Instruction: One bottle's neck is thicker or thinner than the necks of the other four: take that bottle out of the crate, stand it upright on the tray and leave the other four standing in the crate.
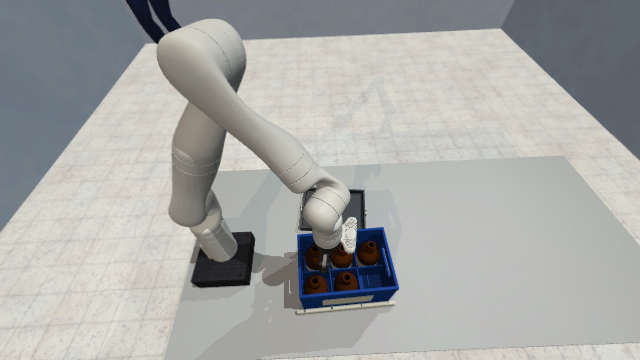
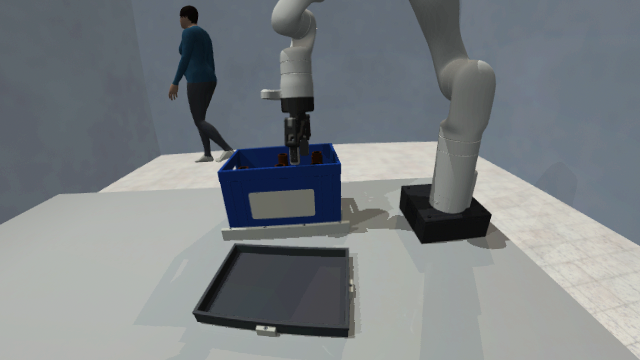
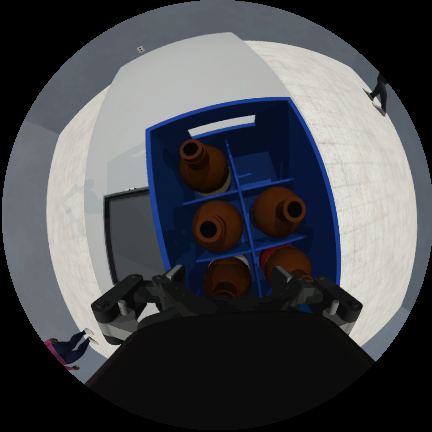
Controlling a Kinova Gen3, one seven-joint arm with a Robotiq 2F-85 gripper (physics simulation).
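Where they show: gripper, fingertip midpoint: (image 2: 300,159) (image 3: 228,276); arm's base, origin of the base link: (image 1: 224,249) (image 2: 447,203).
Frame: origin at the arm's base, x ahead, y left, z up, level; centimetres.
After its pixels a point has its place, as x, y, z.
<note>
The blue crate (image 1: 304,299) @[27.3, -21.5, 9.5] (image 2: 330,200) @[28.9, -2.9, 2.1] (image 3: 325,200) @[39.9, -20.9, 10.2] holds five brown bottles, all standing; one corner compartment away from the tray is free. On the tray side stand an end bottle (image 1: 369,255) @[48.4, -10.1, 5.9] (image 3: 206,171) @[47.1, -8.9, 5.9], a middle bottle (image 1: 342,259) @[39.8, -10.4, 5.7] (image 3: 220,222) @[40.4, -9.4, 9.2] and a bottle near the robot base (image 1: 313,258) (image 3: 227,277). The other row has a middle bottle (image 1: 346,284) @[39.6, -18.4, 7.5] (image 3: 275,212) @[40.0, -15.7, 6.7] and a red-labelled bottle (image 1: 316,286) @[30.9, -18.4, 9.3] (image 3: 290,265) @[32.7, -16.6, 5.8]. I cannot tell which neck differs. My gripper (image 1: 324,262) @[35.2, -9.1, 10.4] (image 2: 299,155) @[35.2, -9.1, 10.4] (image 3: 228,276) @[35.2, -9.1, 10.4] is open and empty, low over the crate's base-side end. The dark tray (image 1: 357,202) @[51.1, 17.0, -6.1] (image 2: 280,285) @[40.6, 14.3, -6.1] (image 3: 130,235) @[42.3, 14.8, -6.1] bears no bottle.
Pale strips (image 1: 350,307) @[40.8, -22.5, -3.6] (image 2: 285,230) @[40.0, -1.9, -4.5] run along the crate's long sides. The crate's high walls and inner dividers surround the bottles. The black robot base (image 1: 225,270) @[1.5, -7.7, 0.4] (image 2: 450,222) @[2.7, 6.3, -1.4] stands beside the crate. A person (image 2: 197,75) is on the floor beyond the crate.
</note>
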